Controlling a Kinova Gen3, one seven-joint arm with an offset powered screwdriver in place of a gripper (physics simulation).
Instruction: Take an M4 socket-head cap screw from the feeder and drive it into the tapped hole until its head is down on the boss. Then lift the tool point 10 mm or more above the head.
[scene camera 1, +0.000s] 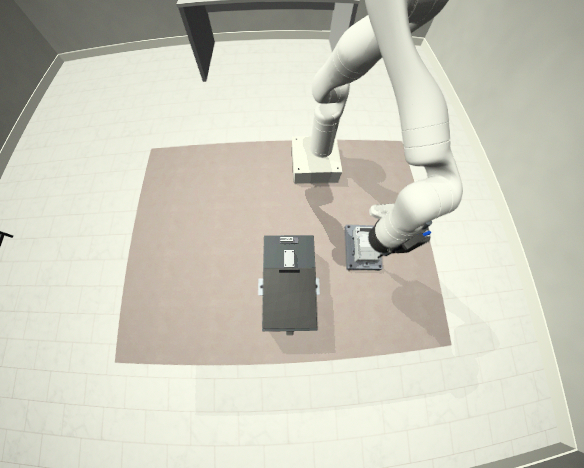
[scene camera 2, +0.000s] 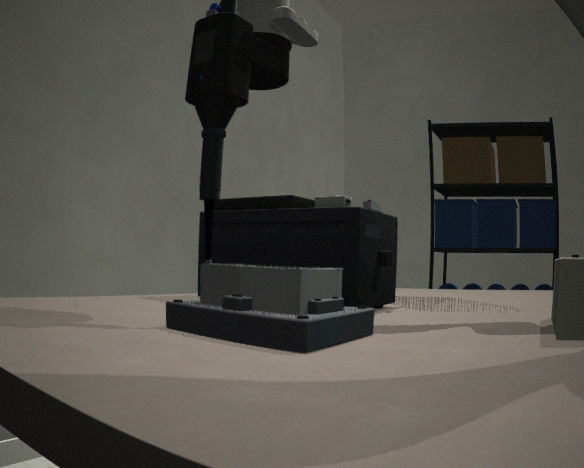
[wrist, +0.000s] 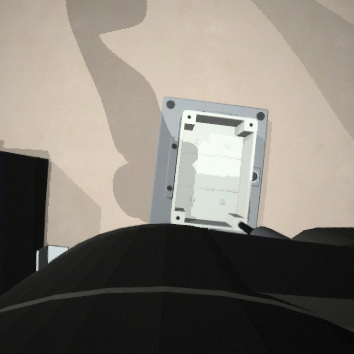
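Observation:
The black screwdriver (scene camera 2: 208, 261) (wrist: 240, 225) points straight down. Its tip is at the top edge of the pale open housing (scene camera 1: 364, 250) (scene camera 2: 270, 284) (wrist: 246, 172), over the lower right corner boss in the wrist view, whose hole is hidden. A small light grey piece shows right at the tip in scene camera 2; I cannot tell whether it is a screw head, or whether the bit touches it. The three other corner bosses show dark holes. The housing sits in a grey-blue fixture plate (scene camera 1: 350, 250) (scene camera 2: 237, 327) (wrist: 161, 170). The dark feeder (scene camera 1: 290, 300) (scene camera 2: 285, 242) (wrist: 22, 215) stands beside it.
The arm's pale base block (scene camera 1: 317, 176) stands behind the fixture. Dark clamps (scene camera 2: 237, 303) (wrist: 170, 170) hold the housing's sides. A shelf rack (scene camera 2: 554, 165) with brown and blue boxes stands in the background. A small pale bracket (wrist: 56, 253) sticks out from the feeder's side.

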